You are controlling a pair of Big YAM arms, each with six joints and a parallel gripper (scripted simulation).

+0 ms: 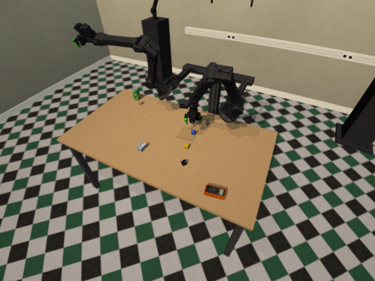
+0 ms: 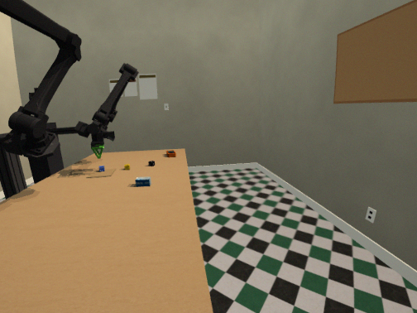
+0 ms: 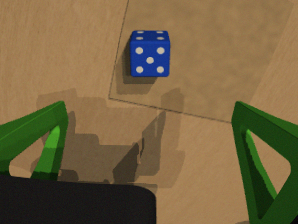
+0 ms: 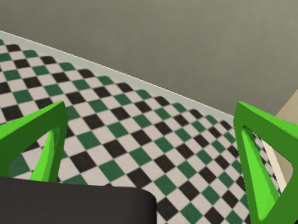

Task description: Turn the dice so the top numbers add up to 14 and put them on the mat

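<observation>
The black die lies 30 cm ahead of my left hand, 10 cm to the left of it and 9 cm below it. Round my left hand: blue die (8 cm below); then tan mat (10 cm below, 4 cm to the right, 2 cm ahead); then yellow die (16 cm ahead, 9 cm below, 3 cm to the left).
</observation>
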